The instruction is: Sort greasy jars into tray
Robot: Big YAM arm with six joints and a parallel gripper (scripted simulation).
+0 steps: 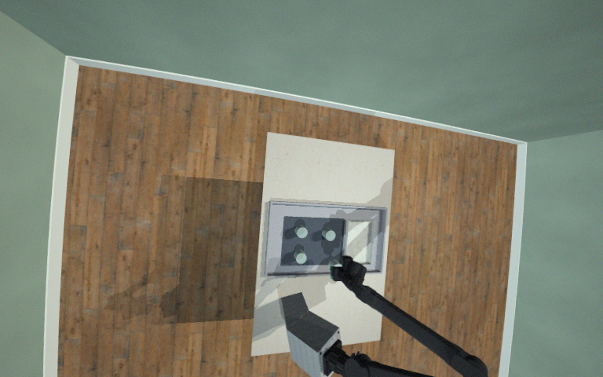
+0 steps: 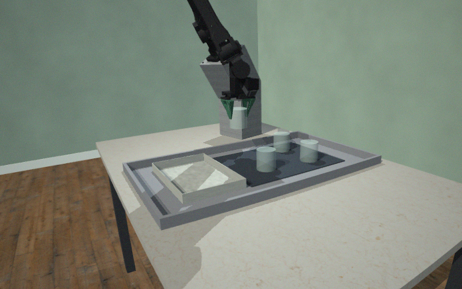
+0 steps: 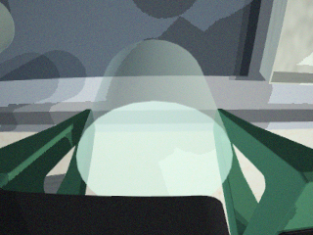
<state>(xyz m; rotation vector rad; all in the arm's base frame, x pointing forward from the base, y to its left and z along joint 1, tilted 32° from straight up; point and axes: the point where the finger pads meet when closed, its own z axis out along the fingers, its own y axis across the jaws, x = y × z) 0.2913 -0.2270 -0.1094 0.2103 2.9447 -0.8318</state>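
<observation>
The pale tray lies 240 mm to the right of my hand, 150 mm below it and 70 mm ahead of it. From my hand the other things lie so: dark drying mat (160 mm below, 120 mm ahead, 80 mm to the left).
</observation>
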